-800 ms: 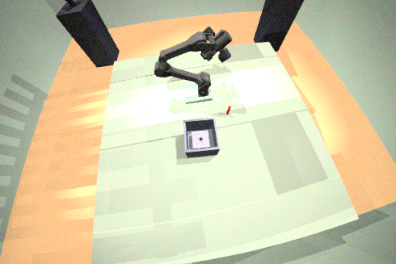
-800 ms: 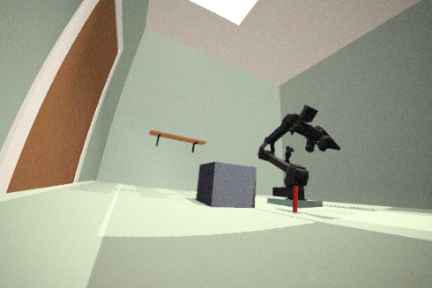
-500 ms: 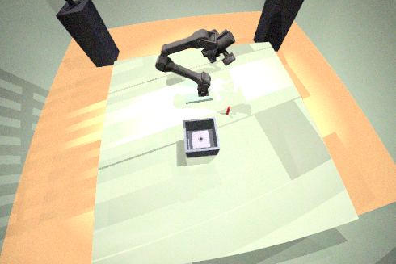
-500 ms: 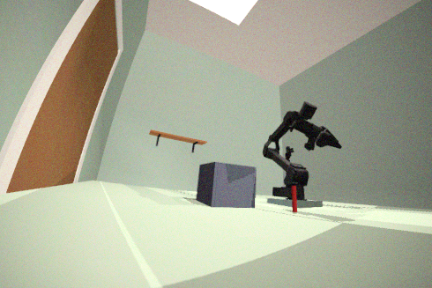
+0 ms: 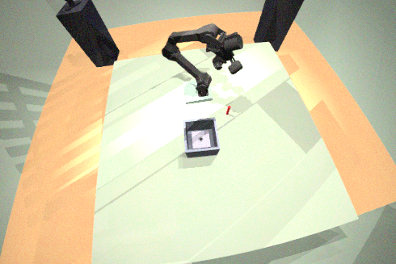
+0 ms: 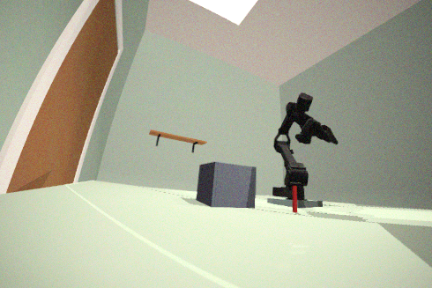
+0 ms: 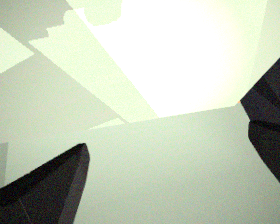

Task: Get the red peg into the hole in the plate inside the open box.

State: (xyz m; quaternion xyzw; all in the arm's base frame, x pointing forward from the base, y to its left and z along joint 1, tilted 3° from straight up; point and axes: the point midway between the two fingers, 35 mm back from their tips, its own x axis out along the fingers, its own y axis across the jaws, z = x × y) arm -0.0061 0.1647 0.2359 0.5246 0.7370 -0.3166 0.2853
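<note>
My gripper tip is 180 mm short of the red peg, 40 mm to the left of it and 200 mm above it. Round my gripper tip: pale plate 340 mm ahead, 220 mm to the right, 200 mm below.
</note>
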